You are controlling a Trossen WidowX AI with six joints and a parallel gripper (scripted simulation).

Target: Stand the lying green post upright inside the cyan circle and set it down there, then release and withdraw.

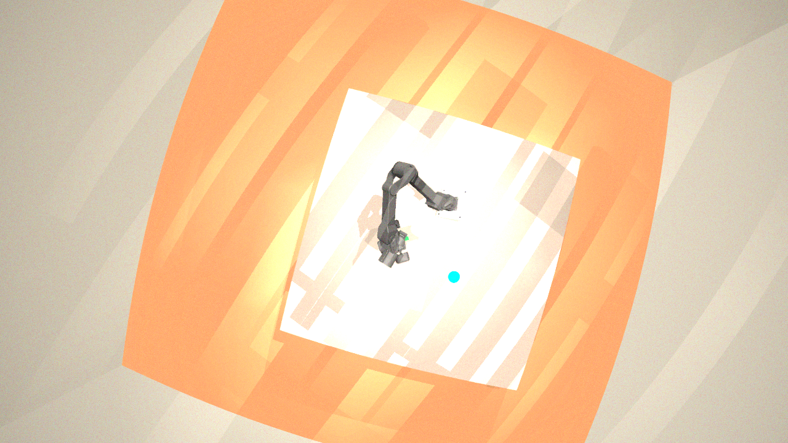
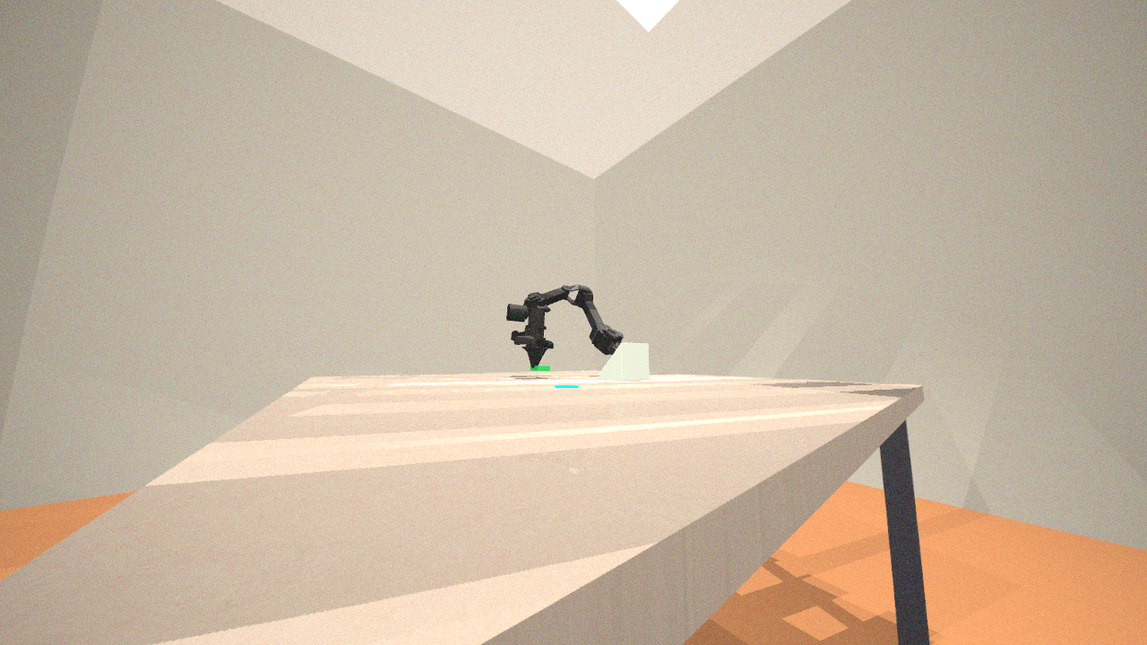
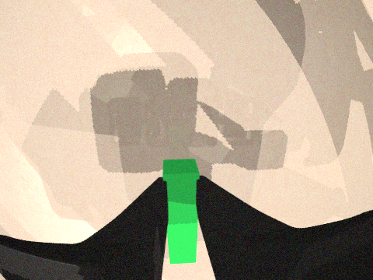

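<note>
Now: gripper tip 130 mm short of the cyan circle, 310 mm to the right of it and 40 mm above it. From my gripper tip the other things lie so: green post: 10 mm behind, 20 mm to the left.
</note>
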